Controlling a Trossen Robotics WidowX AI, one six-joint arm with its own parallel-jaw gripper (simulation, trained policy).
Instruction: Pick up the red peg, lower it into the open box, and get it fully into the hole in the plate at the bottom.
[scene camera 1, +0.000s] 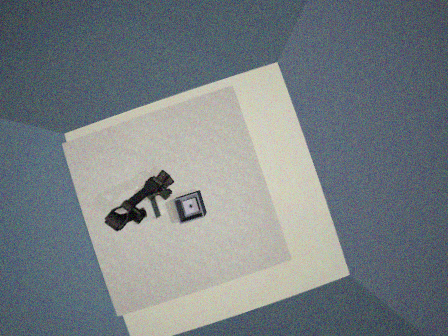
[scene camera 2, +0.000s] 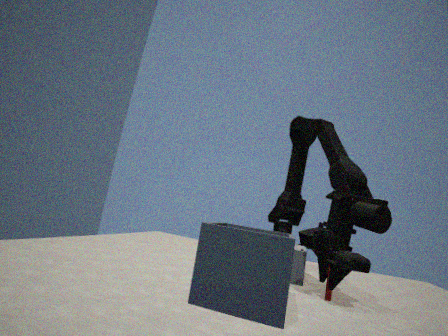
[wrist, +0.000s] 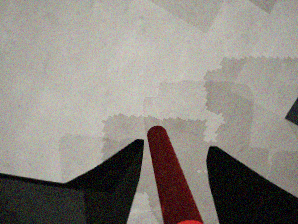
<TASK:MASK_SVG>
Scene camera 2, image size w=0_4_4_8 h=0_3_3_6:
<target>my gripper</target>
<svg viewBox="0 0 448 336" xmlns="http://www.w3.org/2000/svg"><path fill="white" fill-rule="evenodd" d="M328 218L327 222L320 222L317 228L299 231L300 245L311 249L318 258L320 282L325 282L328 265L330 266L328 289L333 290L352 271L369 273L371 262L359 253L350 253L352 252L352 248L349 246L351 235L357 232L353 228L354 225Z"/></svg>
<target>box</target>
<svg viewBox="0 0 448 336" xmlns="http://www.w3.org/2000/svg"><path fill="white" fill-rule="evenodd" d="M202 222L188 304L218 311L244 320L255 321L274 328L284 329L295 246L293 234L229 223Z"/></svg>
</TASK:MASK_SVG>
